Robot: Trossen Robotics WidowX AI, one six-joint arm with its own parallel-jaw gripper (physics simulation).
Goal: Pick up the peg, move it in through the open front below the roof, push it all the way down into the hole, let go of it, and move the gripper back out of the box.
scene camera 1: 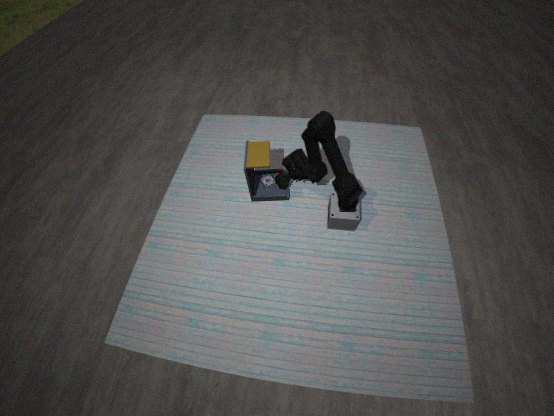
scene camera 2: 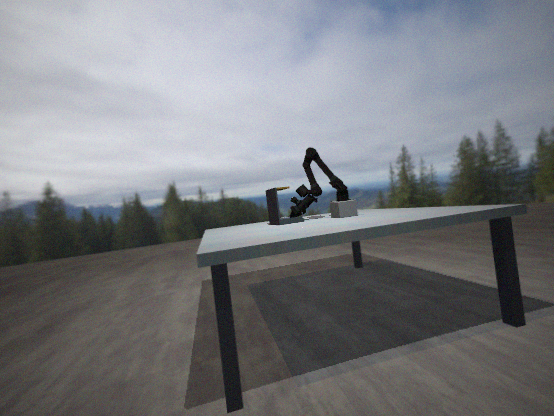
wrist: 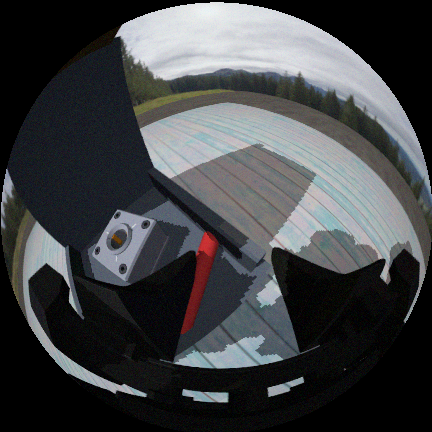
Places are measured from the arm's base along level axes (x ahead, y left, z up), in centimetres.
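Where they show: gripper, fingertip midpoint: (scene camera 1: 282,172) (wrist: 234,255); arm's base at its link origin: (scene camera 1: 347,204) (scene camera 2: 343,200).
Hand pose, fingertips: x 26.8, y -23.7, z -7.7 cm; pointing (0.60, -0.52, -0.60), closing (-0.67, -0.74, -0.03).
Observation:
Each offset is from my fingertips to the top centre of the thing. "spot": to the spot under its first point.
The red peg {dx +0.5, dy +3.2, dz +0.0 cm} (wrist: 201,280) (scene camera 1: 277,174) lies flat on the box floor, beside the block {dx +6.3, dy +6.1, dz +2.0 cm} (wrist: 134,252) (scene camera 1: 265,183) with the round hole. The hole {spot: dx +6.9, dy +6.4, dz +1.0 cm} (wrist: 118,239) shows no red peg in it. The dark box {dx +5.5, dy +7.1, dz +20.3 cm} (wrist: 75,135) (scene camera 2: 273,207) has a tall wall and a yellow roof {spot: dx +8.5, dy +7.7, dz +20.3 cm} (scene camera 1: 258,154) (scene camera 2: 283,188). My gripper (wrist: 234,255) (scene camera 1: 283,180) (scene camera 2: 294,215) is low at the box's open side, its fingers apart. In the wrist view the left finger is right against the peg or overlaps it, hiding part of its side; the right finger is well away from it.
A low rim {spot: dx +3.5, dy -0.1, dz +1.2 cm} (wrist: 200,215) runs along one side of the box floor, close past the peg's far end. The arm's grey base block (scene camera 1: 343,221) (scene camera 2: 344,209) stands on the table (scene camera 1: 280,300) (scene camera 2: 300,240), to the right of the box.

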